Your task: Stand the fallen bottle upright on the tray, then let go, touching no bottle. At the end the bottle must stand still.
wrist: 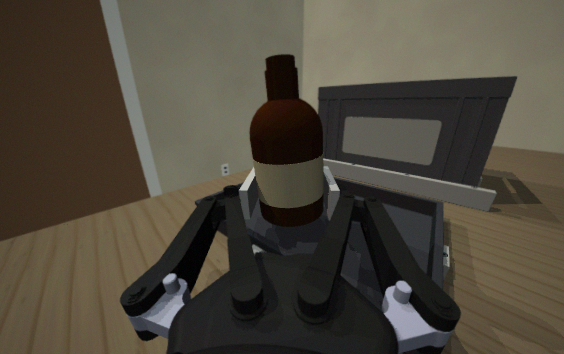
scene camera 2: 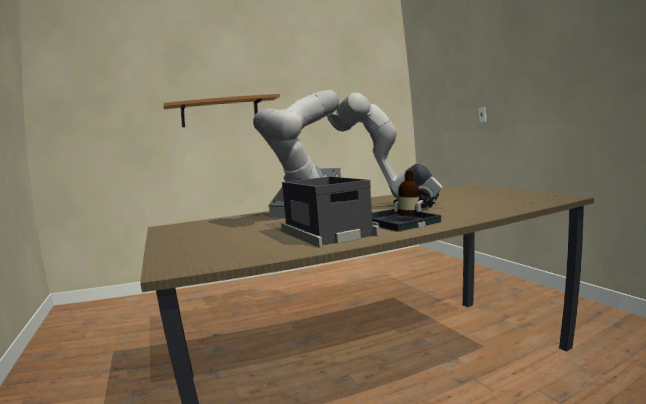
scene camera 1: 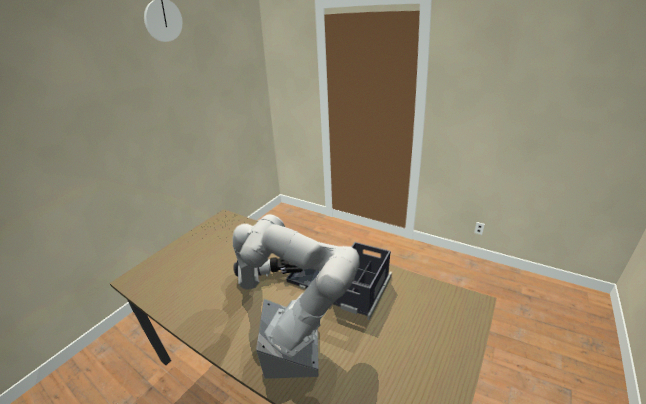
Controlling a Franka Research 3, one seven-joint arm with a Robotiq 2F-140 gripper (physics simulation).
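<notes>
The brown bottle (scene camera 2: 408,190) (wrist: 289,182) with a cream label stands upright in my grip, neck up. My gripper (scene camera 2: 408,205) (wrist: 290,177) is shut on it low down, with one pale fingertip pad on each side of the label. In scene camera 1, my gripper (scene camera 1: 295,269) shows small, and the arm hides the bottle. The bottle's base is over the dark shallow tray (scene camera 1: 296,281) (scene camera 2: 396,226) (wrist: 438,240), inside its rim in scene camera 2. I cannot tell whether the base touches the tray floor or is slightly above it.
A tall dark crate (scene camera 1: 352,300) (scene camera 2: 345,215) (wrist: 460,130) with inner dividers stands close beside the tray, with pale rails (scene camera 2: 301,235) (wrist: 425,185) around its foot. All stand on the wooden table (scene camera 1: 425,340) (scene camera 2: 215,255) (wrist: 100,280). A wall shelf (scene camera 2: 222,101) is behind the arm.
</notes>
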